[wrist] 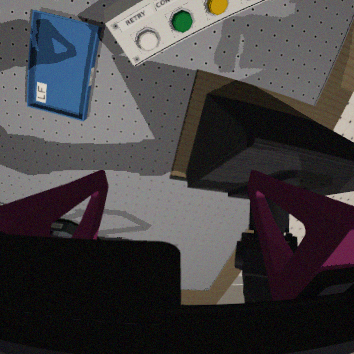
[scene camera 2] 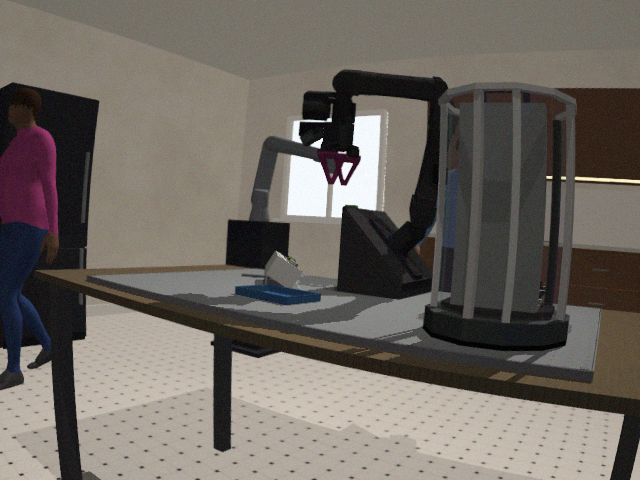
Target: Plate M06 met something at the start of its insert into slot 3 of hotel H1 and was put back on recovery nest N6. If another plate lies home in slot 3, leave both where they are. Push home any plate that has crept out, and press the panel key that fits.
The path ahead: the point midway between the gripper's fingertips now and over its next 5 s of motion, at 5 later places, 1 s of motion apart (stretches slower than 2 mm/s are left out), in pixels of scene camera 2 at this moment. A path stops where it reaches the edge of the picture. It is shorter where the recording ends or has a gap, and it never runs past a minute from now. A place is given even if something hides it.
My gripper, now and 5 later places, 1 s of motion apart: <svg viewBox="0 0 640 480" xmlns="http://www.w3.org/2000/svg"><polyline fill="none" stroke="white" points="337,185 337,185 346,166 354,166 353,168 352,166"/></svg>
